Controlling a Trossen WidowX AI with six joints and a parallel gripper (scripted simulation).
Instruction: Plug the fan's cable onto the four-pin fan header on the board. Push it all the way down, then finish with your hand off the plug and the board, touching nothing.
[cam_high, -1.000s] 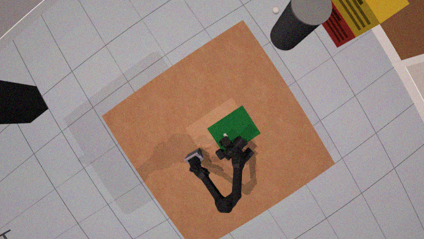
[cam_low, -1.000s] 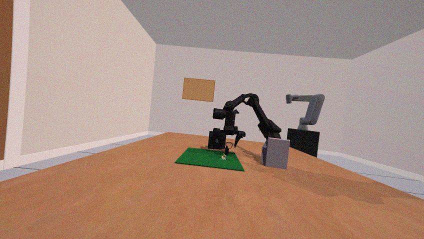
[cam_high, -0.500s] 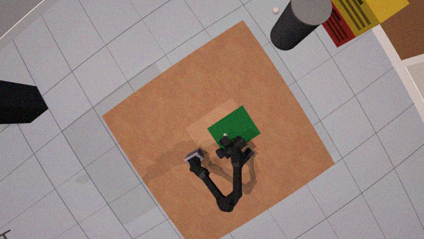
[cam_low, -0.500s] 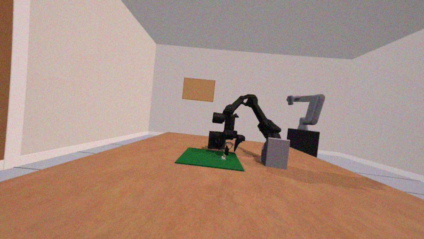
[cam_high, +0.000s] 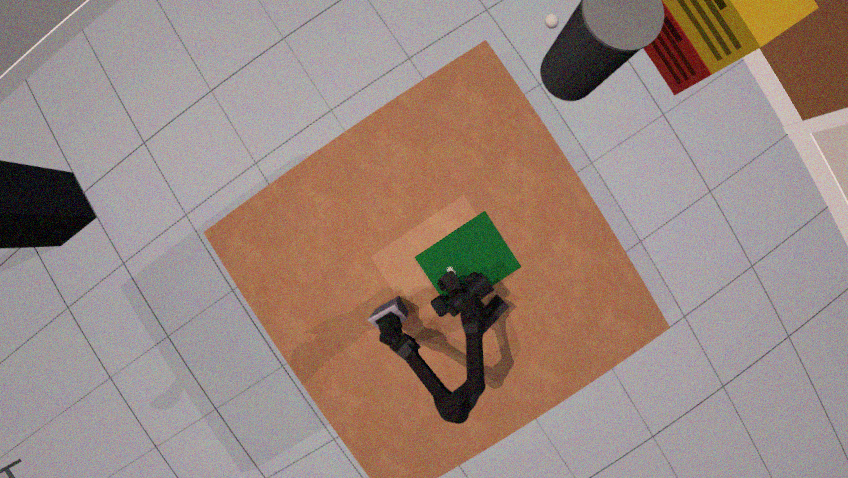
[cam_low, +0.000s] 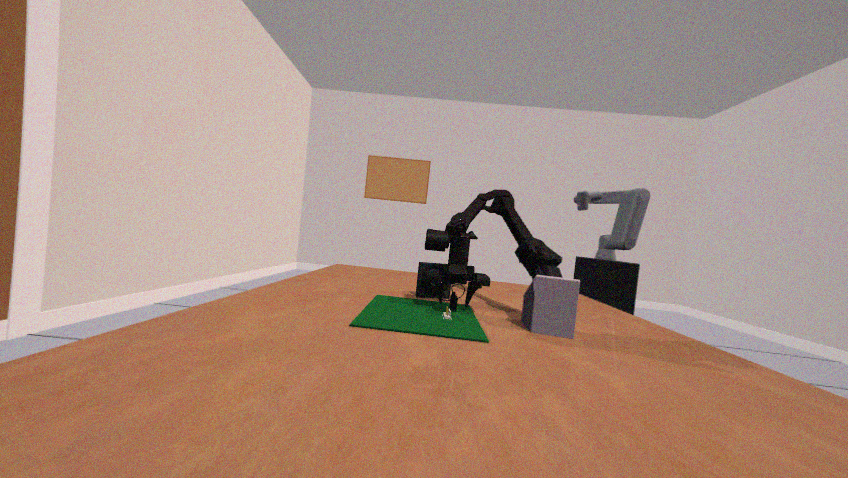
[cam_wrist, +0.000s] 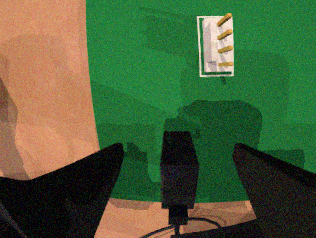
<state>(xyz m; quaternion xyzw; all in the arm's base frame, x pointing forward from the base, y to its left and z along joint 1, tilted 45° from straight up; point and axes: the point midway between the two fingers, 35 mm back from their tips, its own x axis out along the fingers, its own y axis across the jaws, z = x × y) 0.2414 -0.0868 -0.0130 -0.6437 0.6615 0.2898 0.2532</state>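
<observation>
The white four-pin fan header is 20 mm ahead of my gripper tip, 60 mm to the left of it and 20 mm below it. From my gripper tip the other things lie so: dark fan 60 mm ahead, 110 mm to the right, 40 mm above; then black plug 10 mm to the right, 10 mm above; then green board 90 mm ahead, 60 mm to the left, 30 mm below.
</observation>
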